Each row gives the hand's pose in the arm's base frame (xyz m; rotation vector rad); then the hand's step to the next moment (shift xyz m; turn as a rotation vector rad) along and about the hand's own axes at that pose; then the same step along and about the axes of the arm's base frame.
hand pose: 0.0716 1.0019 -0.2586 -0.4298 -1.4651 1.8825
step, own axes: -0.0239 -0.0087 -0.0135 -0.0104 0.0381 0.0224
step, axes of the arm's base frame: 0.0281 -0.0062 0.0003 -0.0194 -0.0274 -0.0306
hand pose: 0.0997 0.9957 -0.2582 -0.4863 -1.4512 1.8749
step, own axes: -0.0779 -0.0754 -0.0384 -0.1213 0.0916 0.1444
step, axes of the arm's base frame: 0.1013 -0.0210 0.0502 -0.0416 -0.1970 -0.0583
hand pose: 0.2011 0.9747 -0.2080 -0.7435 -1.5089 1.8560
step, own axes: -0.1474 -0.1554 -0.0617 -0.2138 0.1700 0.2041
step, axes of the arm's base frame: 0.1600 -0.0505 0.1467 -0.0362 -0.3169 -0.1206
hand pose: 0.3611 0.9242 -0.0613 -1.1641 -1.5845 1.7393
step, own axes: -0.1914 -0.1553 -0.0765 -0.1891 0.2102 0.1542
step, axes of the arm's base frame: 0.1340 -0.0887 0.2019 0.0006 -0.2776 -0.1632
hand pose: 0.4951 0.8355 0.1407 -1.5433 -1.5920 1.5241
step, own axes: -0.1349 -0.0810 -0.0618 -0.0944 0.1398 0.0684
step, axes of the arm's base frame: 0.0589 -0.0774 0.1383 0.0217 -0.1435 -0.1099
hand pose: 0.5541 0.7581 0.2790 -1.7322 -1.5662 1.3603
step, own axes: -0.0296 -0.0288 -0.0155 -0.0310 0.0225 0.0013
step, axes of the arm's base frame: 0.0028 -0.0152 0.0413 0.0138 -0.0349 -0.0078
